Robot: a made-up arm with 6 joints. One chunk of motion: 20 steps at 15 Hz.
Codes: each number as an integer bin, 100 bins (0 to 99) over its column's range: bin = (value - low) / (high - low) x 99, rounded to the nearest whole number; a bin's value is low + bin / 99 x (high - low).
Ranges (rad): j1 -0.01..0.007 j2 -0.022..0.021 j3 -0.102..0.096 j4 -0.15..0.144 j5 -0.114..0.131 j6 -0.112..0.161
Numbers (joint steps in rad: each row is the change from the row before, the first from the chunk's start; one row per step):
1: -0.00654 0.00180 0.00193 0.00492 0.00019 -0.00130
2: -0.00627 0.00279 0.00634 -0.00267 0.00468 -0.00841
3: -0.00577 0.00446 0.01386 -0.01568 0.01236 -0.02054
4: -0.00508 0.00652 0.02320 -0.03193 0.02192 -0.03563
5: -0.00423 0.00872 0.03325 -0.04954 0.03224 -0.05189
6: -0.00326 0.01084 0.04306 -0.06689 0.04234 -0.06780
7: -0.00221 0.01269 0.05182 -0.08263 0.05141 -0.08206
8: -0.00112 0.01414 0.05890 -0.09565 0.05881 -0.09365
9: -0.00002 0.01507 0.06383 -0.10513 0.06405 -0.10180
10: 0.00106 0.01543 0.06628 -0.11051 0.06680 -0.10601
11: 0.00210 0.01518 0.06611 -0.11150 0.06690 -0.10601
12: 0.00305 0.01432 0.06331 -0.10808 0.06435 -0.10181
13: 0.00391 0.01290 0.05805 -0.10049 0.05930 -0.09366
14: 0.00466 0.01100 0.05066 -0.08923 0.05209 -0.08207
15: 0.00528 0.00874 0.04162 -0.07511 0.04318 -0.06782
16: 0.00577 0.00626 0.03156 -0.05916 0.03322 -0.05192
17: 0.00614 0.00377 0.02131 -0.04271 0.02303 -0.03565
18: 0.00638 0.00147 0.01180 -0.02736 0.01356 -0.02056
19: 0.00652 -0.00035 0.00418 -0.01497 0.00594 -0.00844
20: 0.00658 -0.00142 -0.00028 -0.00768 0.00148 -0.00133
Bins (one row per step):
1: 20 55 52 52 46 40
2: 22 57 54 50 48 38
3: 25 61 58 45 51 33
4: 29 66 63 40 55 28
5: 34 71 68 34 59 22
6: 39 76 73 28 63 16
7: 45 80 77 23 67 11
8: 52 83 80 18 70 7
9: 58 85 83 15 72 4
10: 64 86 84 13 73 2
11: 70 86 84 13 73 2
12: 76 84 83 14 72 4
13: 81 80 80 17 70 7
14: 85 76 76 20 67 11
15: 89 71 72 25 64 16
16: 92 65 67 31 59 22
17: 94 59 62 36 55 28
18: 95 54 57 41 52 33
19: 96 50 53 45 48 38
20: 97 47 51 48 47 40

